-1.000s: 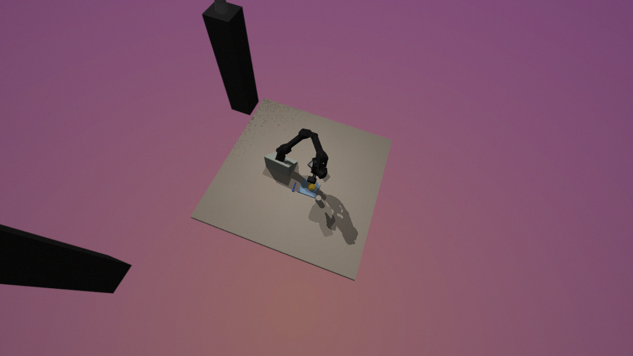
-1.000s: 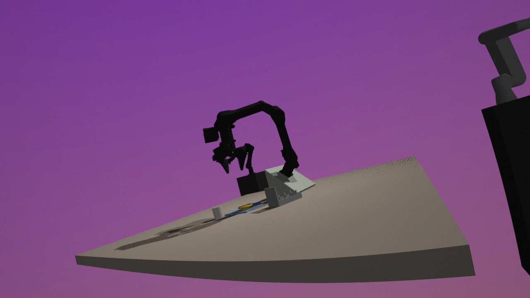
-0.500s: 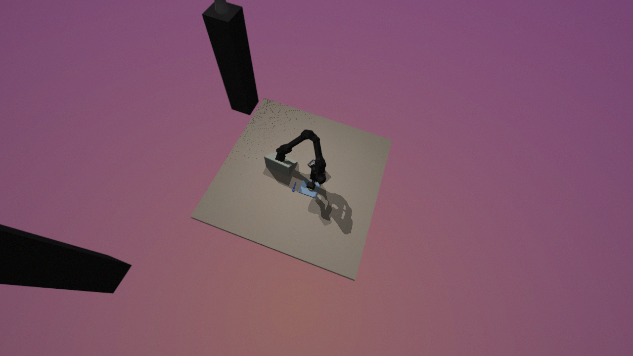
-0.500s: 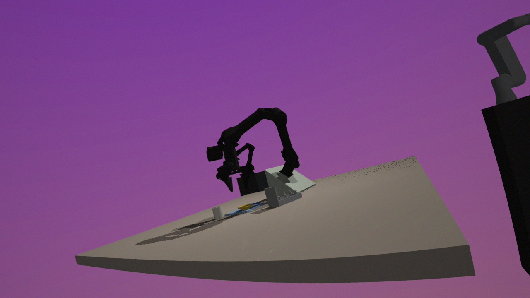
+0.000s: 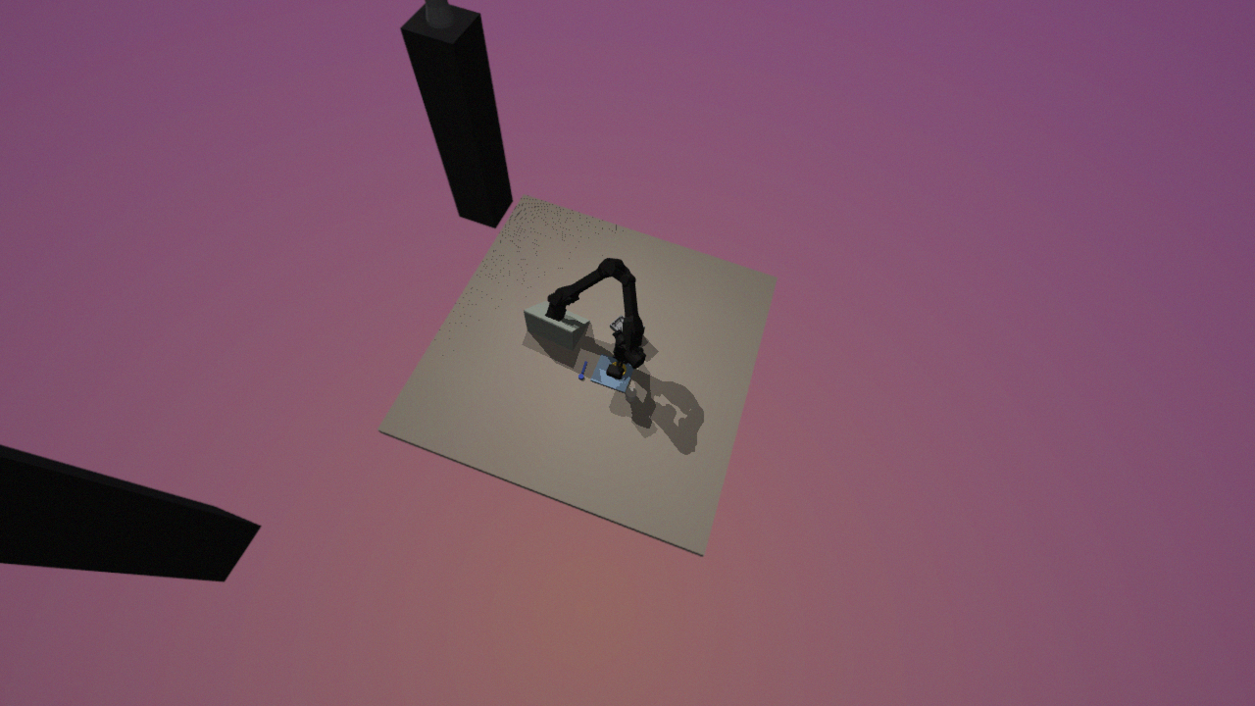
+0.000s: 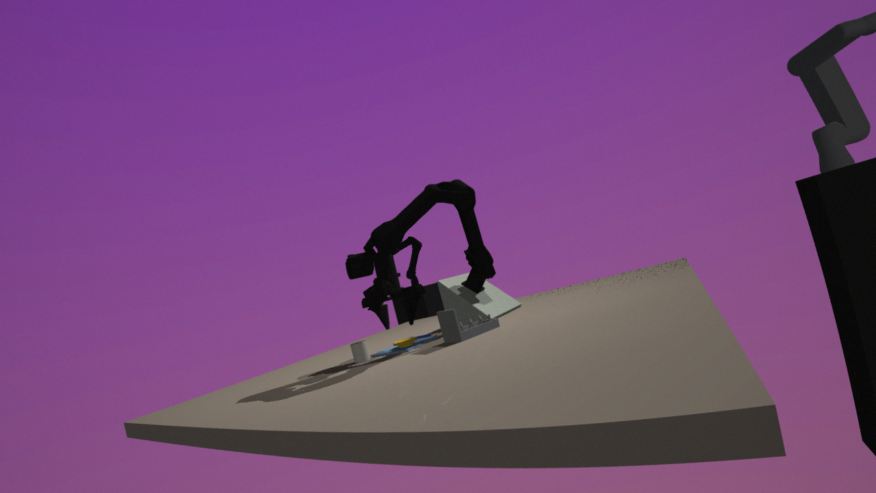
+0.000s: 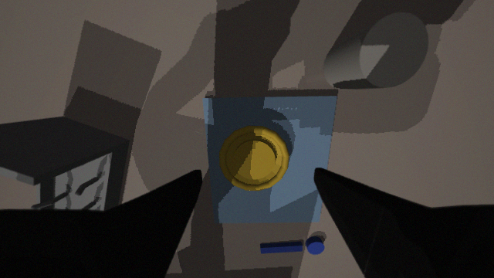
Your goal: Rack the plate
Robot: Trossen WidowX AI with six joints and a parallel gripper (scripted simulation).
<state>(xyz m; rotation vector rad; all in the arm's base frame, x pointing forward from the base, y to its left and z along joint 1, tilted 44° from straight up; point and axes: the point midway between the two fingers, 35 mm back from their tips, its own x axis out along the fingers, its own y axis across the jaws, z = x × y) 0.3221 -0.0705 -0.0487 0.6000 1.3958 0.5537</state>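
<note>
My gripper tip is 50 mm above the yellow plate and 10 mm past it. Round my gripper tip: light blue mat 60 mm below, 20 mm behind, 10 mm to the right; blue spoon 140 mm behind, 60 mm to the right, 60 mm below; white cup 90 mm to the right, 80 mm ahead, 40 mm below.
</note>
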